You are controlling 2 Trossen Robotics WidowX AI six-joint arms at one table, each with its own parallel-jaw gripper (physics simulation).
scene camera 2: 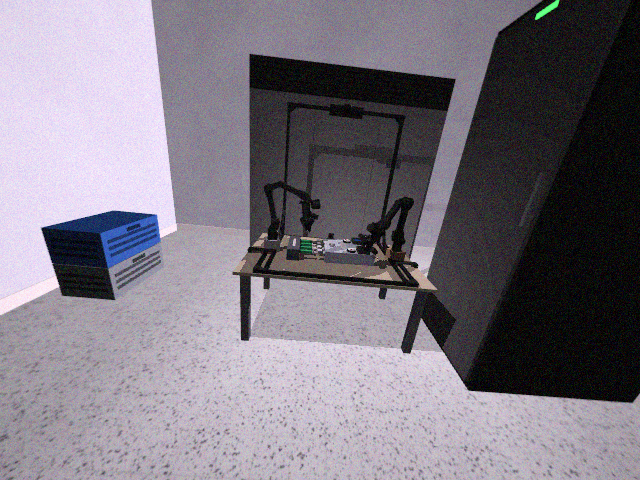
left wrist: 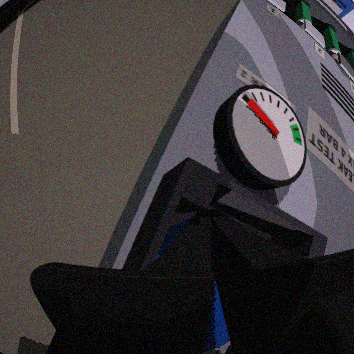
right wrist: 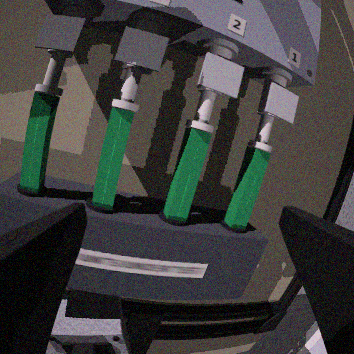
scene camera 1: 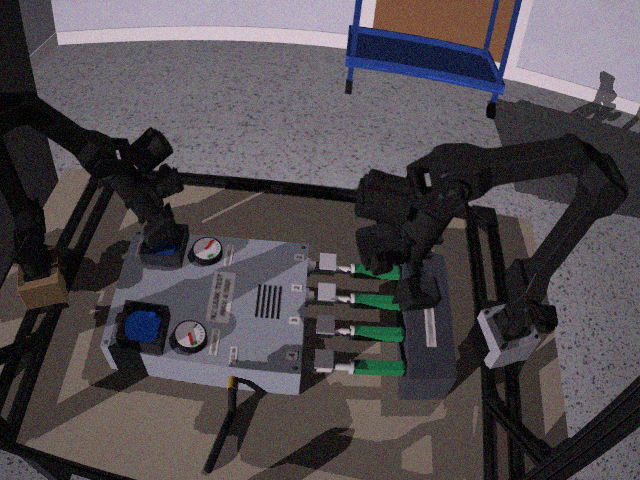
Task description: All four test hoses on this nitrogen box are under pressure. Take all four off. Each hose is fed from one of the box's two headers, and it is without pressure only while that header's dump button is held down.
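Pixels of known places: left gripper, fingertip midpoint: (scene camera 2: 359,252) (left wrist: 206,218); right gripper, fingertip midpoint: (scene camera 2: 307,231) (right wrist: 186,216) (scene camera 1: 388,277); left arm's base at its link origin: (scene camera 2: 396,250) (scene camera 1: 37,267); right arm's base at its link origin: (scene camera 2: 272,238) (scene camera 1: 511,324).
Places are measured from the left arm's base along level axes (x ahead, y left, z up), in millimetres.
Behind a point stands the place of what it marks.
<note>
The grey nitrogen box (scene camera 1: 268,335) {z -4, x 422, y -263 mm} (scene camera 2: 348,256) {z -26, x 405, y -29 mm} has two blue dump buttons. My left gripper (scene camera 1: 164,245) (left wrist: 206,218) {z -1, x 323, y -26 mm} is shut and empty, its tips down in the housing of the upper dump button (scene camera 1: 168,251) {z -3, x 294, y -36 mm} (left wrist: 172,235) {z -2, x 316, y -11 mm}, pressing on it. The upper gauge (scene camera 1: 206,250) {z 11, x 365, y -66 mm} (left wrist: 262,135) {z 11, x 363, y -53 mm} has its red needle at the scale's start mark, away from green. The lower dump button (scene camera 1: 142,326) {z 12, x 214, y -203 mm} is untouched; the needle of its gauge (scene camera 1: 189,335) {z 12, x 293, y -240 mm} points near green. The green hoses, including hose 1 (scene camera 1: 379,271) (right wrist: 248,190) {z -19, x 661, y -177 mm} and hose 2 (scene camera 1: 375,300) {z -19, x 627, y -239 mm} (right wrist: 188,175) {z -19, x 633, y -238 mm}, sit in line with their connectors. My right gripper (scene camera 1: 418,293) (right wrist: 186,216) {z 85, x 618, y -269 mm} is open above their rear ends.
A dark block (scene camera 1: 429,366) {z -4, x 652, y -408 mm} (right wrist: 225,255) {z -4, x 719, y -212 mm} stands behind the hoses' rear ends. A black hose (scene camera 1: 224,428) {z -70, x 303, y -385 mm} leaves the box's lower side. Black frame rails (scene camera 1: 488,413) {z -64, x 743, y -521 mm} border the work area. A blue cart (scene camera 1: 423,72) stands beyond the table.
</note>
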